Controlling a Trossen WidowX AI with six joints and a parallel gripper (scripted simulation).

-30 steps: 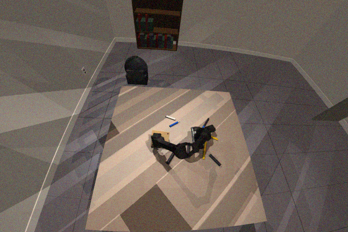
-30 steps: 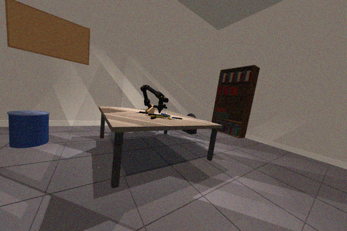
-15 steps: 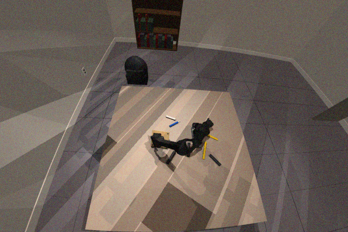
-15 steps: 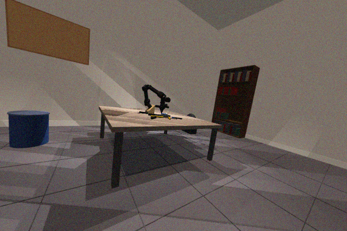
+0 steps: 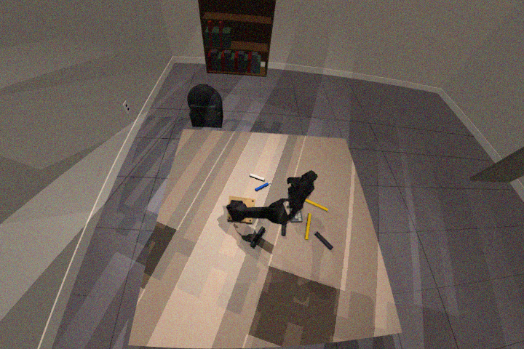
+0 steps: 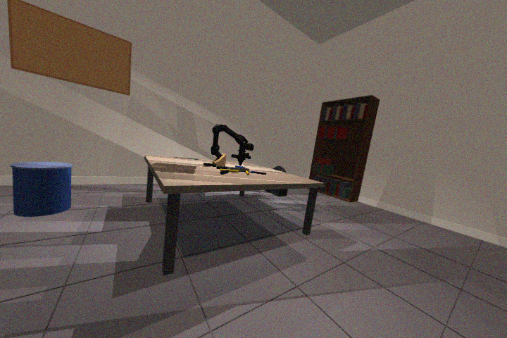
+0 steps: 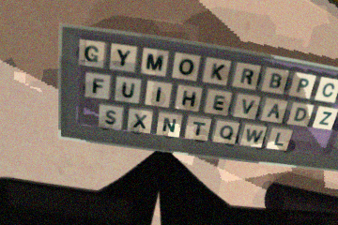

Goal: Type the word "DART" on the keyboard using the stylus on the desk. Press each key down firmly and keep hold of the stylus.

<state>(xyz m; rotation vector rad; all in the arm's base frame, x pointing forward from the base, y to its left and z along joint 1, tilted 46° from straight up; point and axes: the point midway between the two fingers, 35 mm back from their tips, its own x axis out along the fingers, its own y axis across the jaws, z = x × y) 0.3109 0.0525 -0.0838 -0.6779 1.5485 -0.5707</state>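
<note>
Now: the blue stylus 150 mm behind my gripper tip, 100 mm to the left of it and 40 mm below it. Also, from my gripper tip: yellow pencil (170 mm ahead, 30 mm below, 10 mm to the right); white pen (210 mm behind, 150 mm to the left, 30 mm below).
</note>
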